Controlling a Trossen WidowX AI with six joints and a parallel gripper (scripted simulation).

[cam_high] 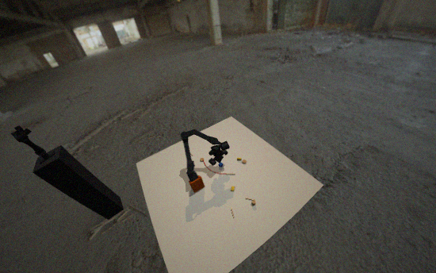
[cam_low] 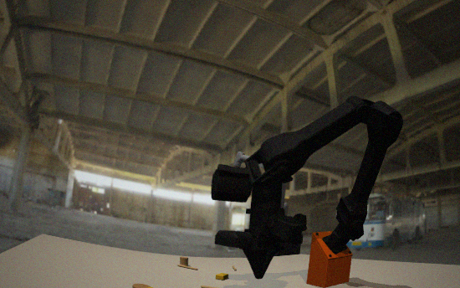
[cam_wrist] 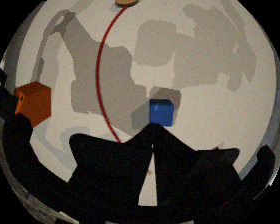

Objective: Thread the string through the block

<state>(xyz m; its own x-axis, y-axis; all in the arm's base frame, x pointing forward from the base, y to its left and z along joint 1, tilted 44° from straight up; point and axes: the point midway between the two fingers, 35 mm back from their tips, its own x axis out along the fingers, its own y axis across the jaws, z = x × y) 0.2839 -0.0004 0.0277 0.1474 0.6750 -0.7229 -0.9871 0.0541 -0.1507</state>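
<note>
My gripper tip is now 10 mm short of the blue block and 50 mm above it. From my gripper tip the other things lie so: yellow block (80 mm behind, 250 mm to the right, 50 mm below); then small wooden block (50 mm behind, 450 mm to the right, 40 mm below).
</note>
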